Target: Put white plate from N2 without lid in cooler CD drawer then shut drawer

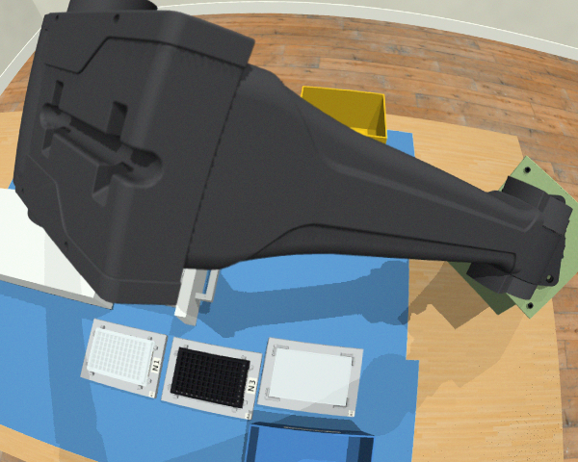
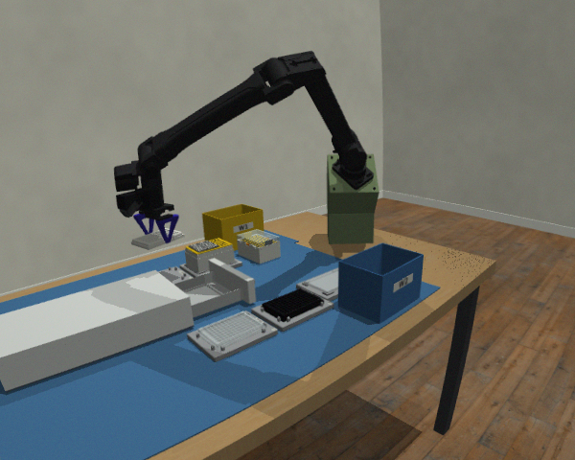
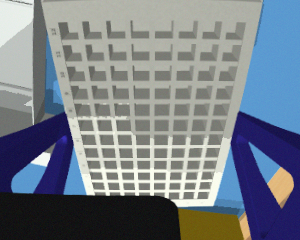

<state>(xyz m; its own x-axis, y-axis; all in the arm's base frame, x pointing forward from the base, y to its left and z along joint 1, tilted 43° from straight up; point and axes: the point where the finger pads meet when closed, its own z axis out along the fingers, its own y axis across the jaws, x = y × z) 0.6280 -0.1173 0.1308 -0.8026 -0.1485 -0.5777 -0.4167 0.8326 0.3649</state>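
Now: hand 17 cm to the right of the drawer, 12 cm above it and 3 cm past it. Round my hand: yellow tip box: 17 cm behind, 9 cm below, 7 cm to the right; grey nest N2: 14 cm below, 2 cm to the right, 1 cm ahead; white plate: right at my hand.
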